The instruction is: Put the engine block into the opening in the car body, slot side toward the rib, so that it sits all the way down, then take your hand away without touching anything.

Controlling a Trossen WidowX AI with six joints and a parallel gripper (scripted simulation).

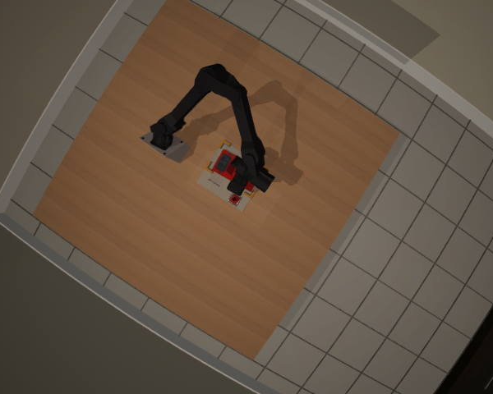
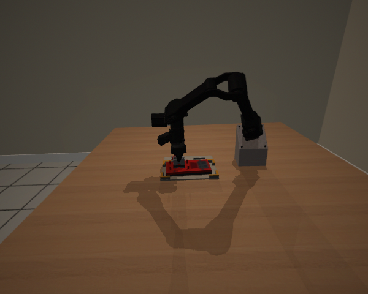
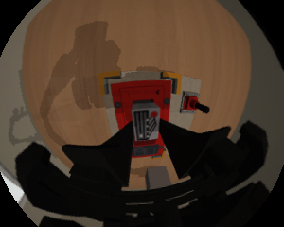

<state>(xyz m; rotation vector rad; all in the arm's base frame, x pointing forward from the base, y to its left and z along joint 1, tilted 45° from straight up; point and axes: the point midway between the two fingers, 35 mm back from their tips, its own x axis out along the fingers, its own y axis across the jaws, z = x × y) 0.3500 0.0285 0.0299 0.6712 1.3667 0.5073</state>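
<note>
Right now the engine block is 10 mm below my gripper tip.
</note>
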